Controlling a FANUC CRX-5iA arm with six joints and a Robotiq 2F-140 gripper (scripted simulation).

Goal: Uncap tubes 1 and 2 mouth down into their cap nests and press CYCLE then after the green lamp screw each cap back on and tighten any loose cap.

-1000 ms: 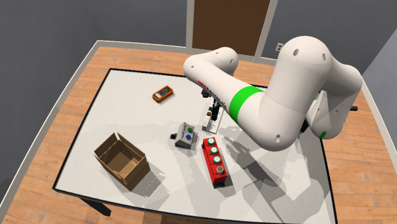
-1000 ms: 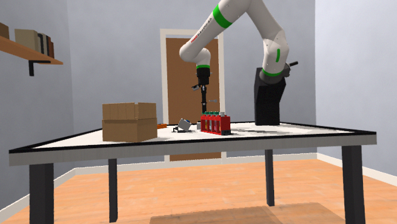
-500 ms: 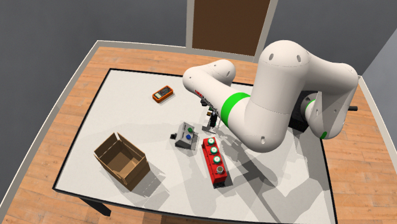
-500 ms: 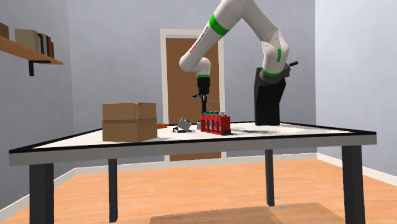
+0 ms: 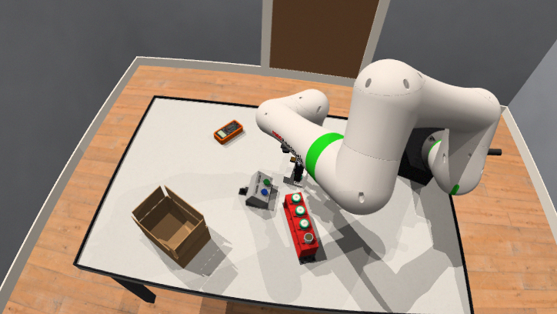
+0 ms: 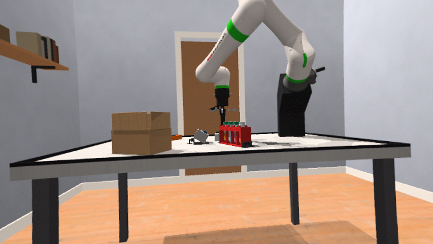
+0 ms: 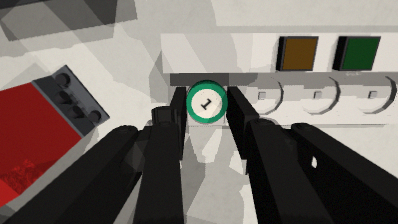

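My hand is 60 mm past the cap 2, 250 mm to the right of it and 60 mm below it. Also, from my hand: cap 1: 30 mm below; cap 4: 10 mm behind, 160 mm to the left, 60 mm above; green key: 110 mm ahead, 90 mm to the left, 10 mm above.
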